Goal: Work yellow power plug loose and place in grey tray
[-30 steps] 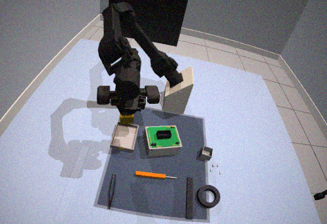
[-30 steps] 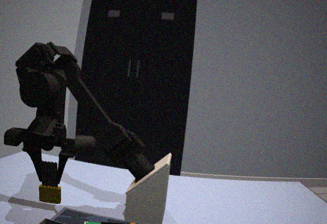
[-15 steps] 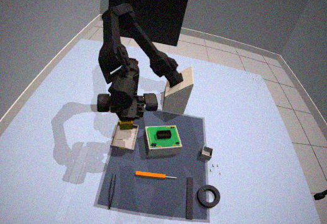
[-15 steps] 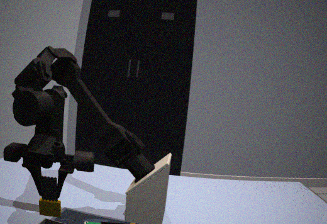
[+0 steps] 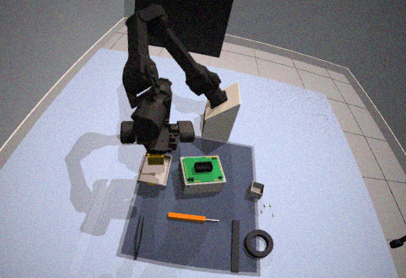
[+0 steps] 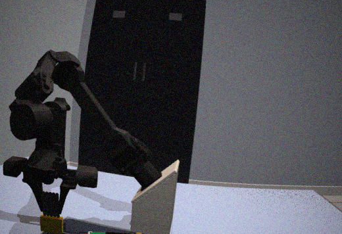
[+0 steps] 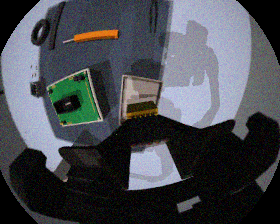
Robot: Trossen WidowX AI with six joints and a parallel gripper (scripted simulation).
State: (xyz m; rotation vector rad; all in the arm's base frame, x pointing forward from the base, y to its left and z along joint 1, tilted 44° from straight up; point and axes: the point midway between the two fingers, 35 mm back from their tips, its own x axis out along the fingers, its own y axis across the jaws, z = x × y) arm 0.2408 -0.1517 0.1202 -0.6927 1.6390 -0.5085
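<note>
Right now the grey tray is 90 mm below my gripper tip. From my gripper tip the other things lie so: dark mat 130 mm to the left, 90 mm below, 60 mm ahead; black bar 230 mm to the left, 230 mm ahead, 90 mm below; yellow power plug 10 mm below.
</note>
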